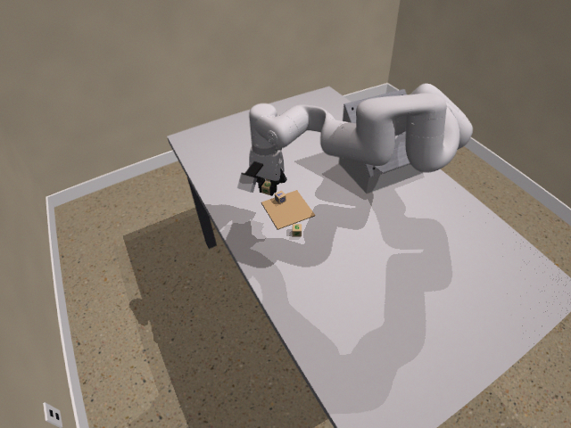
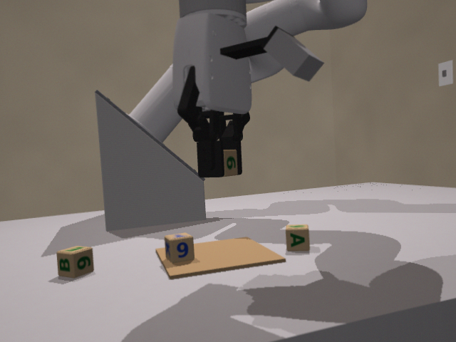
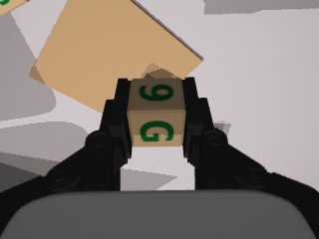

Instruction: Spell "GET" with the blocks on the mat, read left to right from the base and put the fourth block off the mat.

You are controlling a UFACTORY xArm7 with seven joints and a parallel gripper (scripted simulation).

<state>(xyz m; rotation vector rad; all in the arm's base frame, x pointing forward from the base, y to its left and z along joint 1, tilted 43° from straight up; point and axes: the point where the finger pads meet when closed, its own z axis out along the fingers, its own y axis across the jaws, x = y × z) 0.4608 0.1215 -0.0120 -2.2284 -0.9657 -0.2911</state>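
The tan mat lies 70 mm behind my hand and 130 mm below it. Round my hand: wooden block 10 mm below.
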